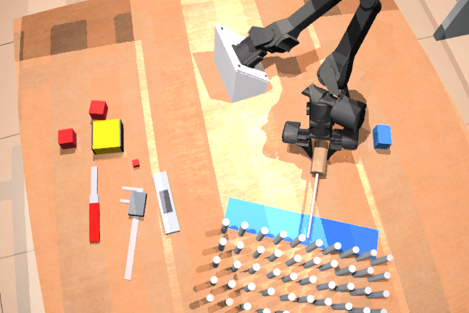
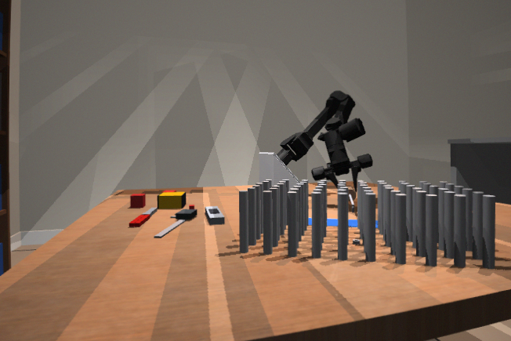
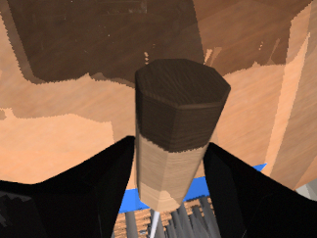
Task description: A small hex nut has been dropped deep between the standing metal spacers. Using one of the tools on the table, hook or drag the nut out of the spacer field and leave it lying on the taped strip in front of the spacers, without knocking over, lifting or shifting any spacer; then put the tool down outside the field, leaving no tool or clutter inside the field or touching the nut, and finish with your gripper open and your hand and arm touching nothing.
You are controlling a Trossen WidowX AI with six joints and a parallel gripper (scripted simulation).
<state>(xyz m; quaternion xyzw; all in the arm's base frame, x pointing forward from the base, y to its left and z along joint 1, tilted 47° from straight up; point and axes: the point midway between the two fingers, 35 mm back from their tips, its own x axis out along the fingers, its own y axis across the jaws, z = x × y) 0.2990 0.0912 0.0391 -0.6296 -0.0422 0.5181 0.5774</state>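
Right now the blue taped strip is 150 mm ahead of my gripper tip, 110 mm to the right of it and 50 mm below it. Round my gripper tip: light blue cube (10 mm ahead, 220 mm to the left, 30 mm below); yellow block (280 mm behind, 500 mm to the right, 30 mm below); hook tool (90 mm ahead, 60 mm to the right).
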